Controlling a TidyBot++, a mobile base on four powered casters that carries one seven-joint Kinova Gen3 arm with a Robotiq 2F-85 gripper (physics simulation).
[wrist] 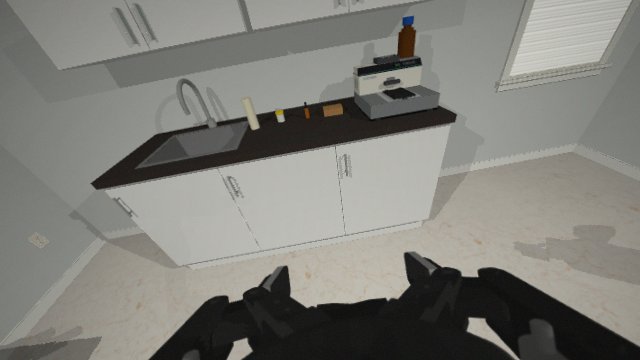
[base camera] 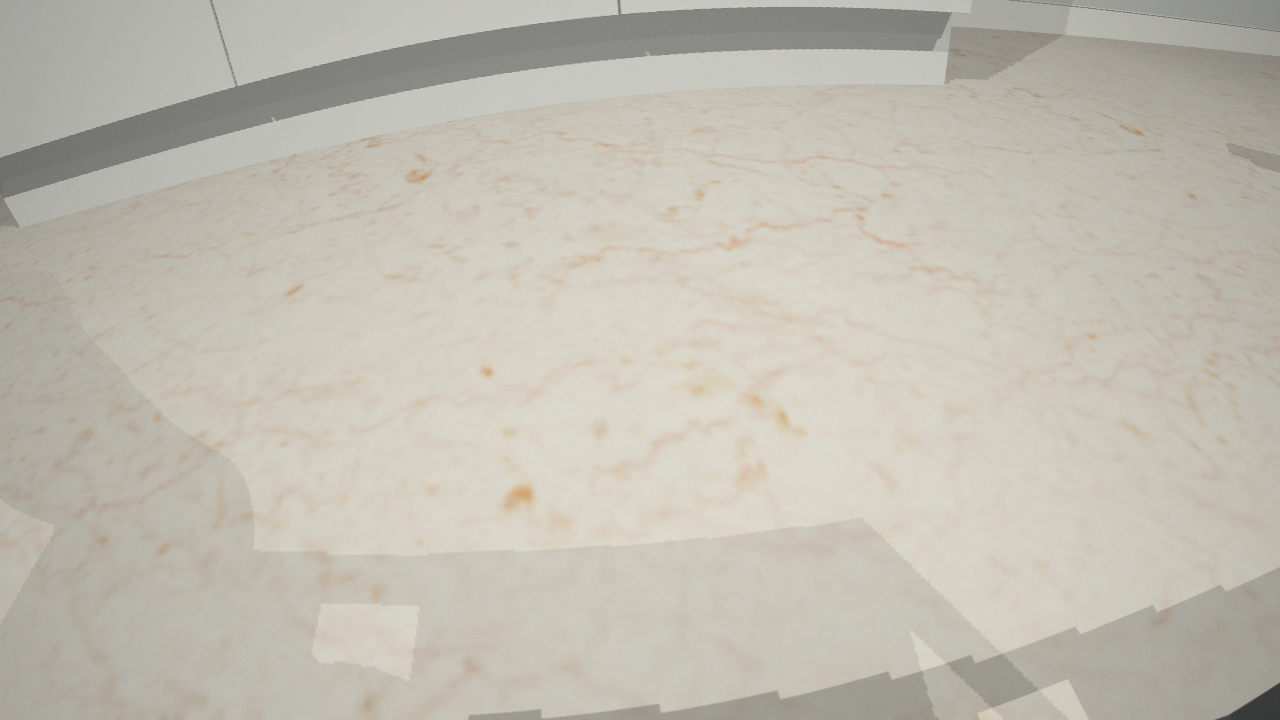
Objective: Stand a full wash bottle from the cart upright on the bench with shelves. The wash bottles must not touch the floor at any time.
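Places are measured from the arm's base along level axes (x ahead, y left, z up), in millimetres.
Pixels of known places: gripper, fingertip midpoint: (wrist: 346,272).
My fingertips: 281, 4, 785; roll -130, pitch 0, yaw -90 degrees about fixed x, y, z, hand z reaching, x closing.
Observation:
Ahead of a thing's pixels: the offset from my fingertips to its top centre, as dx, dy, dz. "*": to the spot under its first point. Level surfaces: height alone.
My gripper (wrist: 346,272) is open, with its two fingertips wide apart above the floor and no object between them. The cart, its wash bottles and a bench with shelves do not show in either view. A counter {dz -270} (wrist: 295,137) with a dark top and white cabinet doors stands ahead in the wrist view, beyond the fingers.
On the counter are a sink (wrist: 210,142), a tap (wrist: 185,92), a pale cylinder {* +1080, +414, -182} (wrist: 251,114), small bottles, a brown block {* +1110, -44, -241} (wrist: 332,110) and a grey-and-cream device (wrist: 397,102) with a brown blue-capped bottle {* +1185, -475, +30} (wrist: 407,42) on top. Wall cabinets (wrist: 180,22) hang above. The counter's white base {* +888, +111, -1160} (base camera: 537,94) spans the base view's back.

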